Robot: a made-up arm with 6 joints. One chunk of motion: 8 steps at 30 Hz.
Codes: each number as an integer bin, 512 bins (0 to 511) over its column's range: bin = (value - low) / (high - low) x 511, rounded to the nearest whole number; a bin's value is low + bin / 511 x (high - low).
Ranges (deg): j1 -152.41..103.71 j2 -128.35..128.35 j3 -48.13..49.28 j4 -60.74..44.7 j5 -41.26..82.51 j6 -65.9..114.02
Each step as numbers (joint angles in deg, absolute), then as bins.
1 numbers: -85.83 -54.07 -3.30 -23.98 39.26 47.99
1 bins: 133 148 235 178 332 323
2 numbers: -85.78 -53.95 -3.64 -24.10 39.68 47.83
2 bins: 133 148 233 178 334 323
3 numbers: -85.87 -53.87 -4.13 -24.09 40.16 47.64
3 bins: 133 148 231 178 336 322
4 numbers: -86.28 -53.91 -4.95 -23.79 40.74 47.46
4 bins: 132 148 227 179 339 322
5 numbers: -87.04 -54.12 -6.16 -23.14 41.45 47.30
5 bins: 130 148 220 182 341 322
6 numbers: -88.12 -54.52 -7.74 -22.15 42.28 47.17
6 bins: 128 147 212 187 345 321
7 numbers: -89.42 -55.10 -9.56 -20.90 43.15 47.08
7 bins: 126 146 202 193 348 321
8 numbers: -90.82 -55.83 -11.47 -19.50 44.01 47.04
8 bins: 123 144 192 200 352 321
